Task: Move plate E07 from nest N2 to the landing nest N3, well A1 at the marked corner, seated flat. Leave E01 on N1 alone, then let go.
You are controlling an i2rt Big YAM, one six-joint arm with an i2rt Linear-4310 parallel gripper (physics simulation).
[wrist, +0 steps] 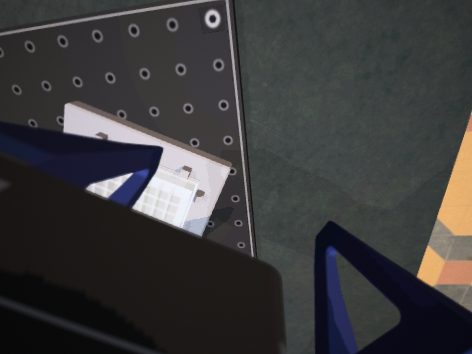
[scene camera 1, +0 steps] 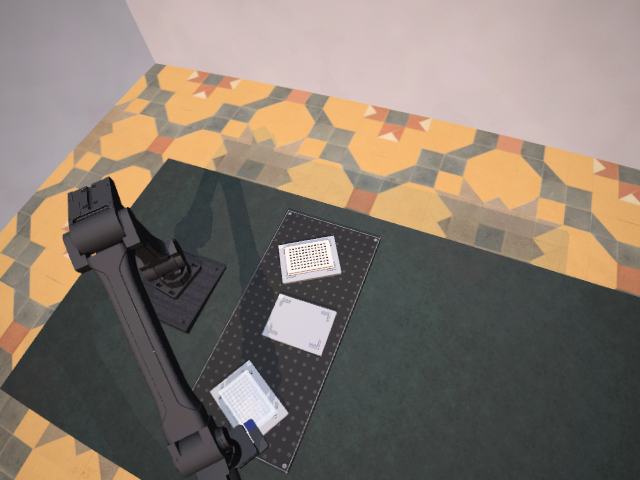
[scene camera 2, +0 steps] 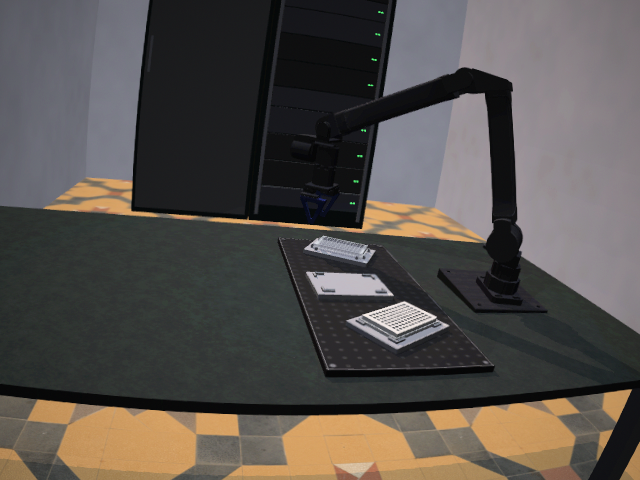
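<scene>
A clear gridded plate (scene camera 1: 248, 397) (scene camera 2: 341, 247) (wrist: 162, 202) sits on a pale nest (scene camera 1: 279, 411) (scene camera 2: 310, 251) (wrist: 212, 175) at one end of the board. A cream plate (scene camera 1: 310, 257) (scene camera 2: 400, 317) sits on the nest at the other end. The middle nest (scene camera 1: 299, 325) (scene camera 2: 351, 285) is bare, with corner brackets. No labels are legible, and I cannot tell the marked corner. My gripper (scene camera 2: 317, 218) (wrist: 244, 195) is open and empty, above and to one side of the clear plate. In the wrist view one finger overlaps this plate; the other is beyond the board's edge.
The dark perforated board (scene camera 1: 356, 253) (scene camera 2: 361, 361) (wrist: 150, 95) carries the three nests on the green table (scene camera 1: 439, 361) (scene camera 2: 155, 310) (wrist: 350, 100). The arm's base plate (scene camera 1: 206, 289) (scene camera 2: 460, 294) is beside the board. A dark rack cabinet (scene camera 2: 201, 103) stands behind the table.
</scene>
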